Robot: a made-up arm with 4 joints.
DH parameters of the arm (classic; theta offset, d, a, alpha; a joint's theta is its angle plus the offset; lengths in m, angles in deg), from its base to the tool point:
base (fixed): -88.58 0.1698 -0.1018 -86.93
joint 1: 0 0.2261 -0.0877 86.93
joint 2: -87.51 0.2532 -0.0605 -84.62
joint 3: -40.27 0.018 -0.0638 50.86
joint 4: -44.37 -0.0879 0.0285 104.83
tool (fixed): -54.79 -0.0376 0 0
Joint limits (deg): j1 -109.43..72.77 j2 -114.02..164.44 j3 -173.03..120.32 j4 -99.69..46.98
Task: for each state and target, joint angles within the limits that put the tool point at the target. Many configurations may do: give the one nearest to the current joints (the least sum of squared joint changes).
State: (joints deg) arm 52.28 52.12 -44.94 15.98
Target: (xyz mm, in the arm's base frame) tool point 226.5 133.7 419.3
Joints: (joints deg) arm 24.84 22.31 -18.14 -12.26
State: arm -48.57 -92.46 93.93 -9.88
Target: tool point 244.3 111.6 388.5
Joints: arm -7.47 -92.50 72.42 1.66
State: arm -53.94 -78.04 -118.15 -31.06
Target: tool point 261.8 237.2 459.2
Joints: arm -14.27 -93.35 -126.45 -15.56
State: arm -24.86 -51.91 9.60 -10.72
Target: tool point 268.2 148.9 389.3
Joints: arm 11.27 -52.82 -1.45 -14.92
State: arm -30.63 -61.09 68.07 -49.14
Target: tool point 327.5 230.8 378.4
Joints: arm -25.16 -58.79 71.19 -52.84
